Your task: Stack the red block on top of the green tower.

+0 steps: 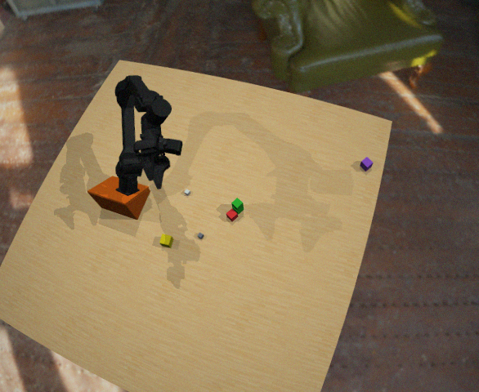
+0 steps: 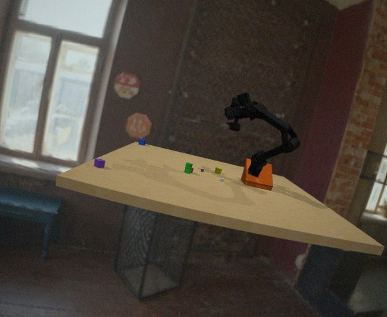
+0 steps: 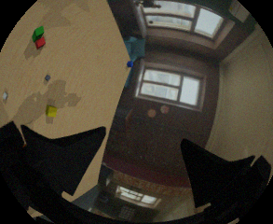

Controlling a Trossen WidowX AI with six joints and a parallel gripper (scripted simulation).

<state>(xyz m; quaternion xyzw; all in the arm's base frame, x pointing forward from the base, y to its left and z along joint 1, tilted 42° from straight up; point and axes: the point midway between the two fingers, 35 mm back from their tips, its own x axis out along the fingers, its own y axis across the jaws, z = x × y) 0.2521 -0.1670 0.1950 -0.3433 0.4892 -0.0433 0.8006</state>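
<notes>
The red block is 350 mm below my gripper tip, 130 mm to the left of it and 130 mm ahead of it. Round my gripper tip: purple cube (520 mm to the left, 490 mm ahead, 340 mm below); yellow cube (340 mm below, 60 mm to the right, 30 mm behind); blue cube (610 mm ahead, 430 mm to the right, 340 mm below).
</notes>
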